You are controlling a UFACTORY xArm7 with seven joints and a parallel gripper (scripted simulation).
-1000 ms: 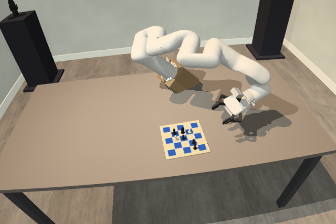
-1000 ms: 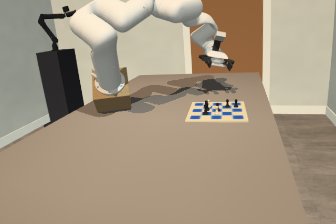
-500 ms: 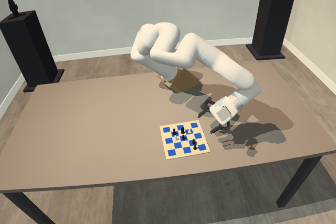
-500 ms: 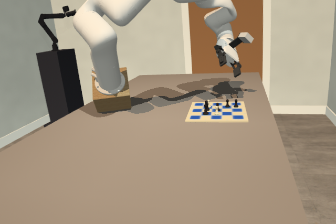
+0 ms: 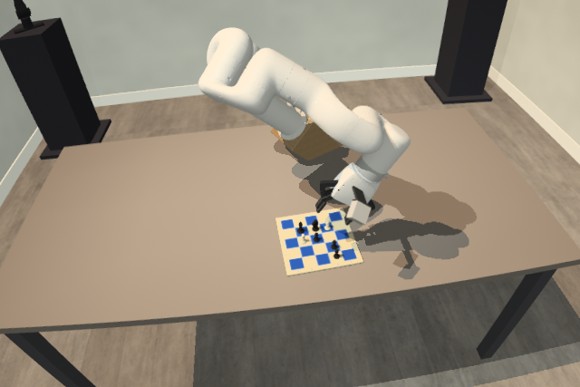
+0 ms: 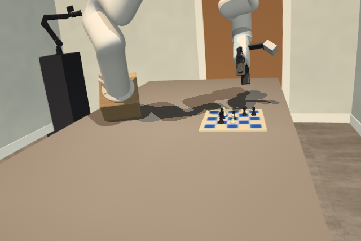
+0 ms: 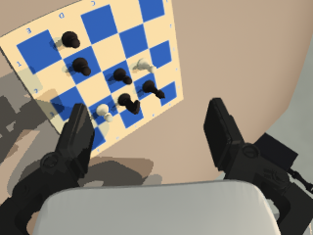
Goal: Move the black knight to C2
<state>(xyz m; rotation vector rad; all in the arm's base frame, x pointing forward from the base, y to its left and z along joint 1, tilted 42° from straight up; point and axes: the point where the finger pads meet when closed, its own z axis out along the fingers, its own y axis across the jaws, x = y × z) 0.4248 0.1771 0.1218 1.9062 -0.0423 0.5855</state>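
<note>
Now: the dark chess piece 13 cm below my hand, 7 cm behind it and 4 cm to the right of it. Also, from my hand: blue-and-cream chessboard (15 cm below, 4 cm to the right, 4 cm behind); black piece (12 cm below, 8 cm to the right, 7 cm behind).
</note>
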